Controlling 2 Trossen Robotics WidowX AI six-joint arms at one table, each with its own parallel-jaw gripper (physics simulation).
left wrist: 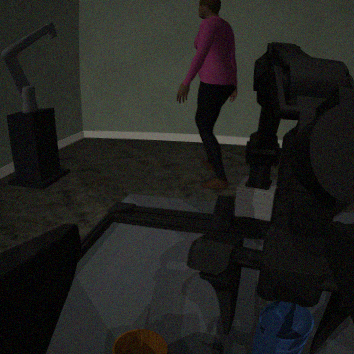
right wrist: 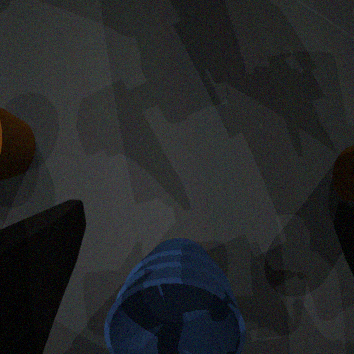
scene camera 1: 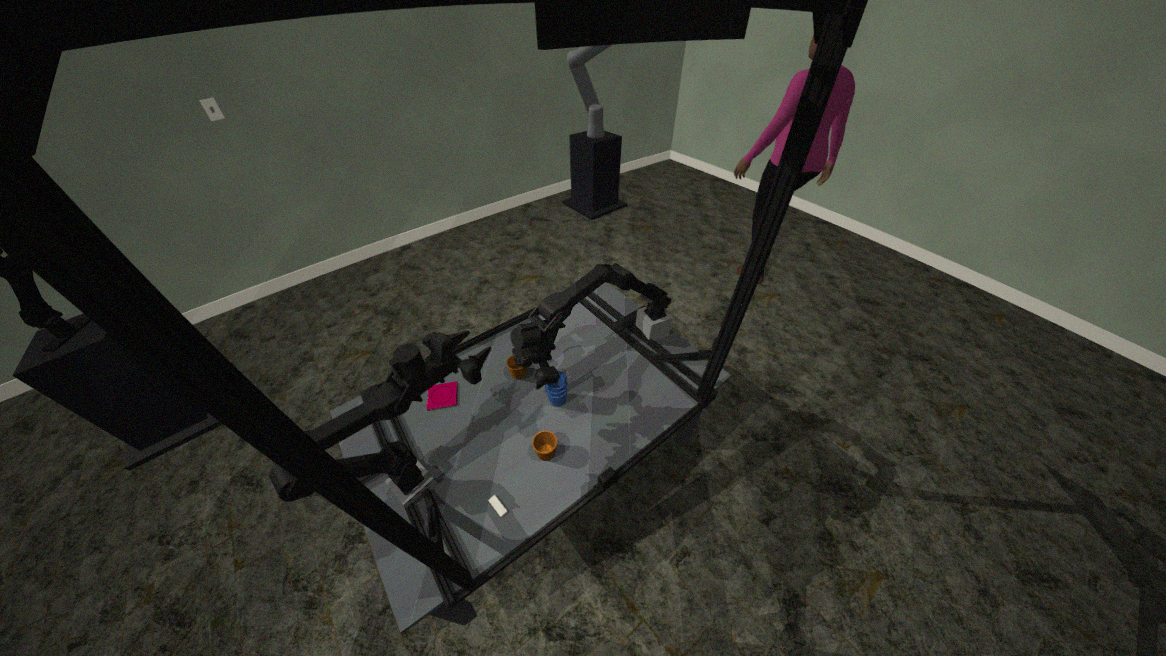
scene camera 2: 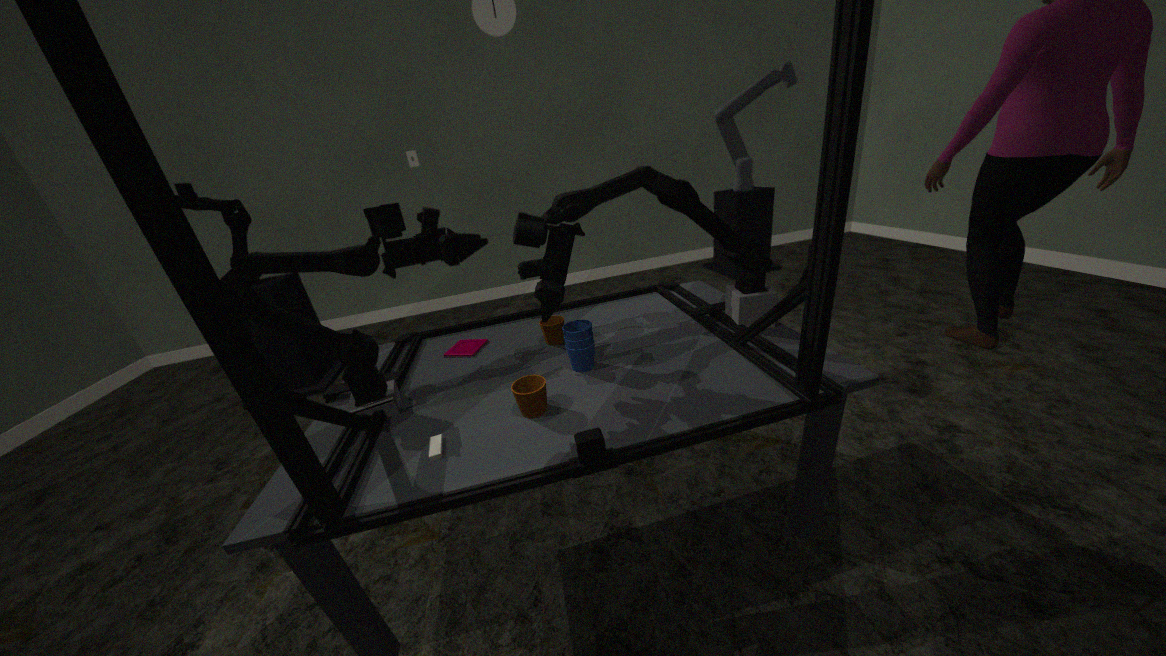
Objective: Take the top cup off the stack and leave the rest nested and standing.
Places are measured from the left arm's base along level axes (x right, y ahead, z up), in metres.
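Where they show: left gripper, fingertip midpoint: (left wrist: 205,237) (scene camera 1: 479,339) (scene camera 2: 483,238); right gripper, fingertip midpoint: (left wrist: 268,343) (right wrist: 215,214) (scene camera 1: 532,377) (scene camera 2: 545,314); left arm's base, link origin: (scene camera 1: 409,479) (scene camera 2: 371,395); right arm's base, link origin: (left wrist: 258,183) (scene camera 1: 655,313) (scene camera 2: 750,288).
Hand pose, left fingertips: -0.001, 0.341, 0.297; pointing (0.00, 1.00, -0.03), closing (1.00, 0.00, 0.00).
Observation:
Each offset is from my left fingertips to the top centre of the thing, as dx, dy, dz. Level surfaces: height alone.
A stack of nested blue cups {+0.126, +0.150, -0.225} (scene camera 1: 557,389) (scene camera 2: 579,345) (left wrist: 282,328) (right wrist: 175,302) stands upright near the middle of the grey table {dz -0.339} (scene camera 1: 646,391) (scene camera 2: 678,384). My right gripper (scene camera 1: 544,375) (scene camera 2: 549,311) is open and empty. It points down, low beside the stack at about rim height, between the stack and the far orange cup {-0.060, +0.144, -0.272} (scene camera 1: 515,369) (scene camera 2: 553,331). In the right wrist view the stack sits at the bottom middle, between the two dark fingers. My left gripper (scene camera 1: 473,365) (scene camera 2: 473,242) is open and empty, held level high over the table's left part.
A second orange cup {+0.227, -0.014, -0.272} (scene camera 1: 544,444) (scene camera 2: 530,395) stands nearer the front. A pink card {-0.198, -0.099, -0.331} (scene camera 1: 443,395) (scene camera 2: 466,346) and a small white block {+0.234, -0.220, -0.327} (scene camera 1: 497,505) (scene camera 2: 435,445) lie on the left. Black frame posts ring the table. A person (scene camera 1: 815,124) walks beyond it.

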